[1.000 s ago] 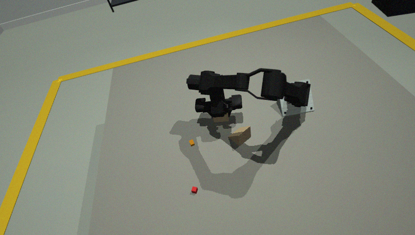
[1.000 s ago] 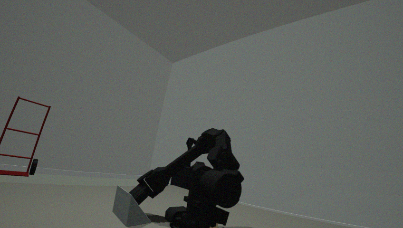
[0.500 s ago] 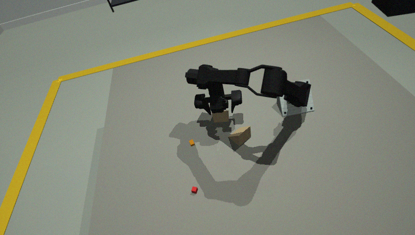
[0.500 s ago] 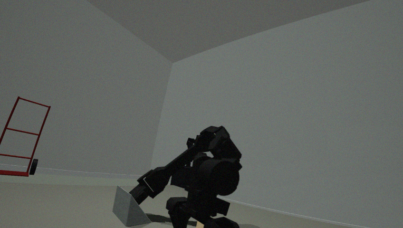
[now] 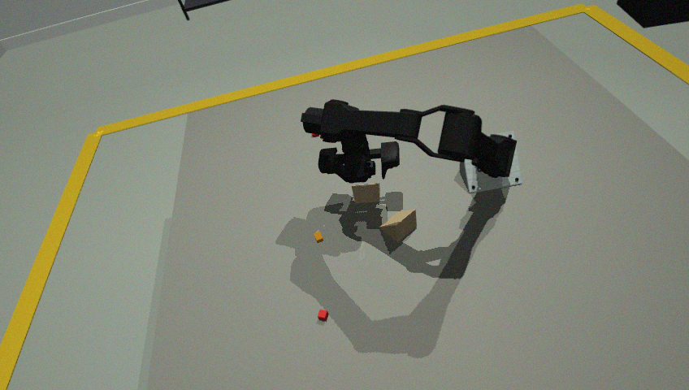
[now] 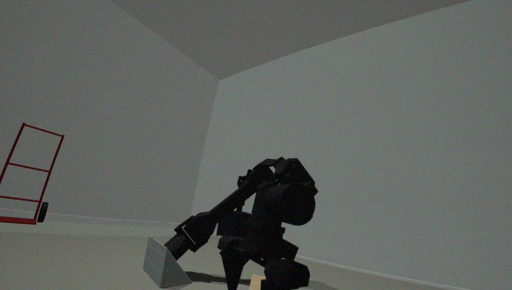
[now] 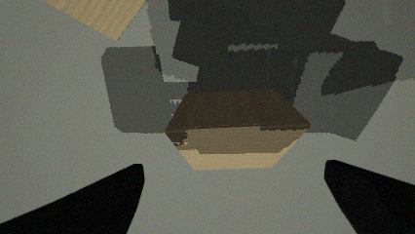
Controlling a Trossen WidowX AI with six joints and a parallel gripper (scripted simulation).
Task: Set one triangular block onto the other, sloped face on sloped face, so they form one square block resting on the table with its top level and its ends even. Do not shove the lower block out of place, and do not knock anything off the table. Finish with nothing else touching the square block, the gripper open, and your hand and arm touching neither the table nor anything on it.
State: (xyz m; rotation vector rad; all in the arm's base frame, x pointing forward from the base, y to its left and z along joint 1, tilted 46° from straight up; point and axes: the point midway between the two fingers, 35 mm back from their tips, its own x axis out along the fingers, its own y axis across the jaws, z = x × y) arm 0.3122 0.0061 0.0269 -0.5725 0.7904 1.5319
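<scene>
The orange cube lies 130 mm ahead of my gripper tip, 120 mm to the left of it and 60 mm below it.
</scene>
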